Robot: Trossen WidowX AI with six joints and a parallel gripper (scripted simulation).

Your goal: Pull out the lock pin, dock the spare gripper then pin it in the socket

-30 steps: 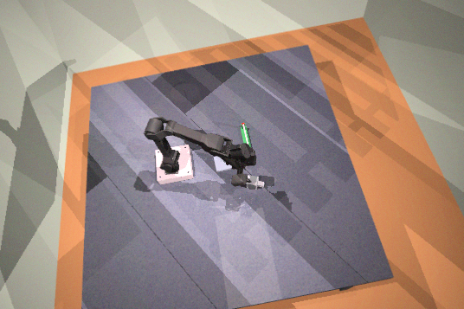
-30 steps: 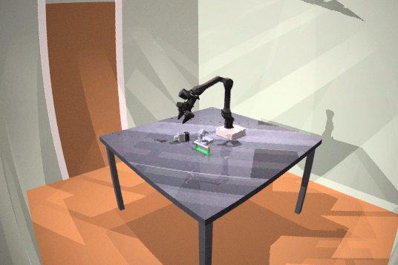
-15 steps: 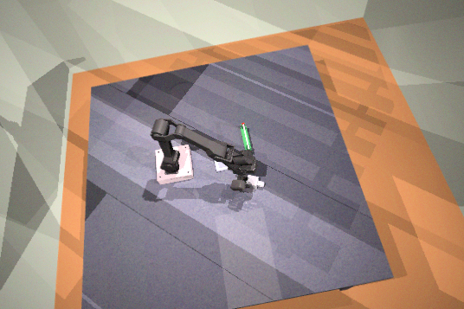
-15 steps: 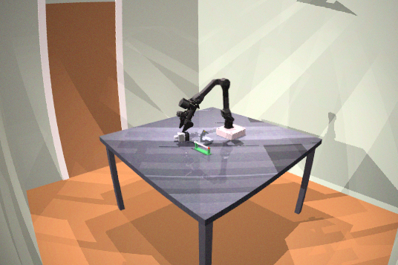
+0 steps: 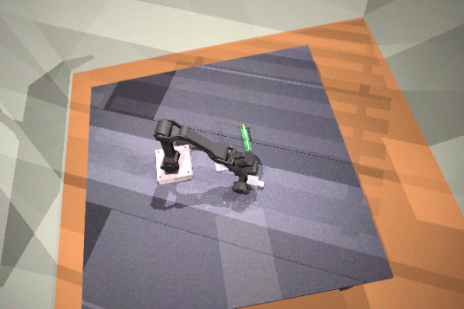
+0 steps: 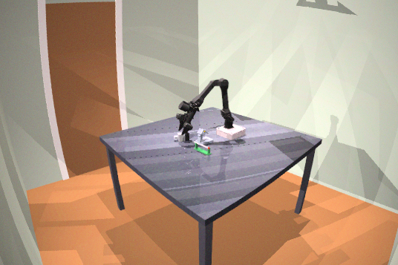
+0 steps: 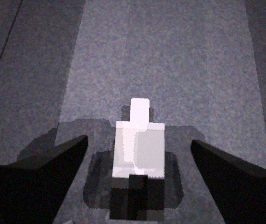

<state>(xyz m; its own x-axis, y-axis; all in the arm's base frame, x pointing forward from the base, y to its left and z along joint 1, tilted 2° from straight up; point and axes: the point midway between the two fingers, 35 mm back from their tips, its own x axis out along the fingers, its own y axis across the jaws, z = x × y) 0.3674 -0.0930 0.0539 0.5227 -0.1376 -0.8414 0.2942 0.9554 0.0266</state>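
My gripper tip is now 1 cm past the spare gripper and 3 cm above it. The rest, counted from my gripper tip: green bracket (2 cm behind, 25 cm to the left, 4 cm below); then grey mount (11 cm behind, 13 cm to the left, 1 cm below).
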